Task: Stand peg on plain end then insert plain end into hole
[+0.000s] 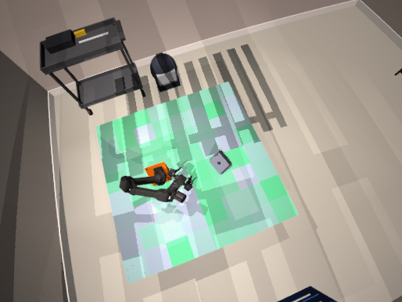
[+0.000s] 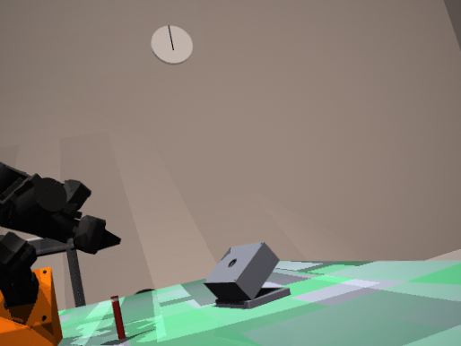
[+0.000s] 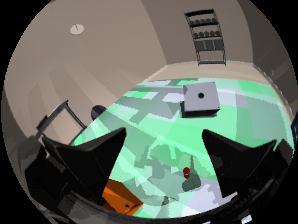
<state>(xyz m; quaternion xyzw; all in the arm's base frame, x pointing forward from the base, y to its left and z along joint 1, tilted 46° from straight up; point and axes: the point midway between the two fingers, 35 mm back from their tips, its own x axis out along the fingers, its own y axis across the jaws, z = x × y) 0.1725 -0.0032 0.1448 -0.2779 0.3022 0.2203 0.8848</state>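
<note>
Right now the red peg is 140 mm below my gripper tip and 30 mm to the right of it. From my gripper tip the other things lie so: sloped panel (260 mm ahead, 130 mm below, 30 mm to the left).
</note>
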